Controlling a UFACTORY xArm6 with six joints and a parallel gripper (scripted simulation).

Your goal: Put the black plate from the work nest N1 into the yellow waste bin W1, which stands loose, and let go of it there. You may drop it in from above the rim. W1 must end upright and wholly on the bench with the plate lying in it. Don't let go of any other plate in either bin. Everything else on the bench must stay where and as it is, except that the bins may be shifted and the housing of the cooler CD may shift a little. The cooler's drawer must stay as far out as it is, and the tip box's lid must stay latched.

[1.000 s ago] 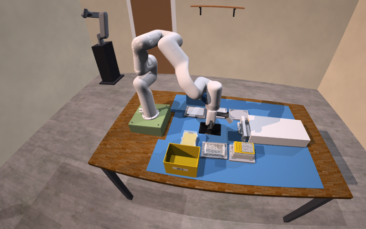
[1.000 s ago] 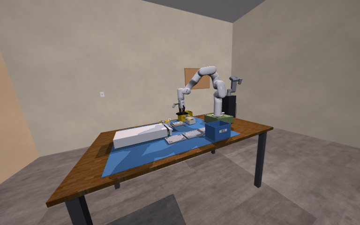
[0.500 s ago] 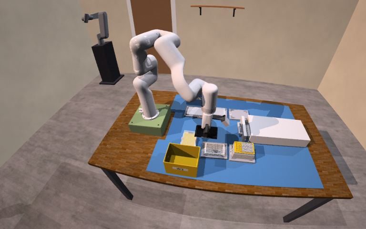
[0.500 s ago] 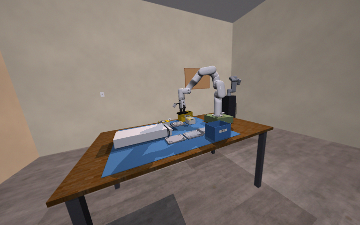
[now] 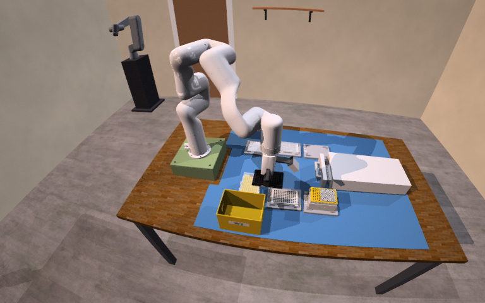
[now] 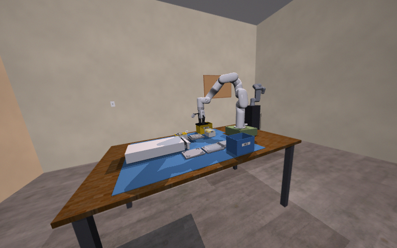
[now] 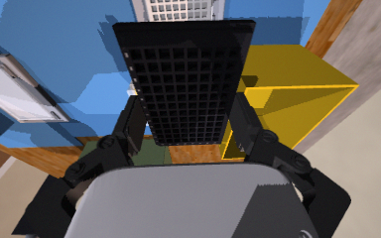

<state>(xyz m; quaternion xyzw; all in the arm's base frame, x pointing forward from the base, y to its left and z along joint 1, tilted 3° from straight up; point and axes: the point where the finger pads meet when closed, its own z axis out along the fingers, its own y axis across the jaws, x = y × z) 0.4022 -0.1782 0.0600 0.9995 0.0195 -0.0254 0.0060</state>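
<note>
The yellow bin W1 is 130 mm to the right of my hand, 120 mm below it and 90 mm behind it. The rest, counted from my hand: black plate 10 mm below; then grey work nest 390 mm to the left, 250 mm ahead, 150 mm below; then drawer 390 mm ahead, 210 mm to the left, 140 mm below.
</note>
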